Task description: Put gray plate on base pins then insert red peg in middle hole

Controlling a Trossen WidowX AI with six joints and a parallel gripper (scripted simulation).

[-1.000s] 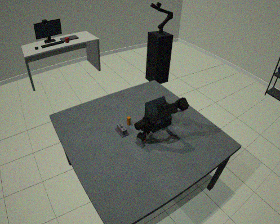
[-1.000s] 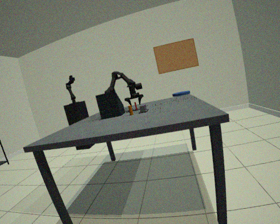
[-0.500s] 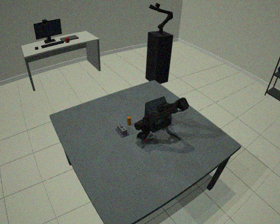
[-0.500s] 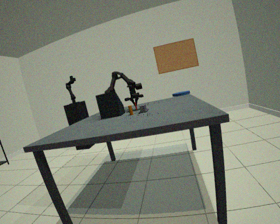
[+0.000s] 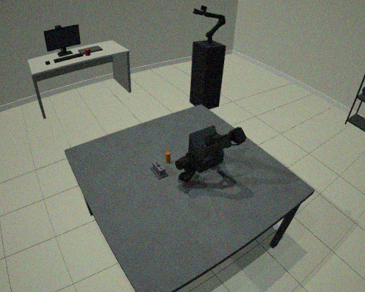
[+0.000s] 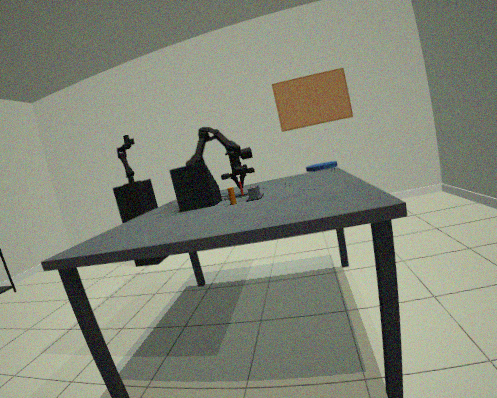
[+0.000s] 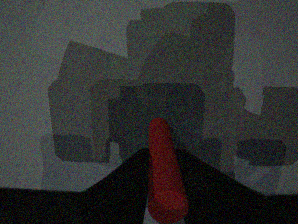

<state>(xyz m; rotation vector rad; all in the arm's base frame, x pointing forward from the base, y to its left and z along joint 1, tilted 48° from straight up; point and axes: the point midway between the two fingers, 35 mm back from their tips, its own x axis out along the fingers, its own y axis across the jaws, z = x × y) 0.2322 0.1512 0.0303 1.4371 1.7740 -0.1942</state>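
Now: the gray plate 110 mm ahead of my gripper tip, 190 mm to the right of it and 10 mm above it. Round my gripper tip: red peg (right at my gripper tip); orange cylinder (10 mm ahead, 250 mm to the right).
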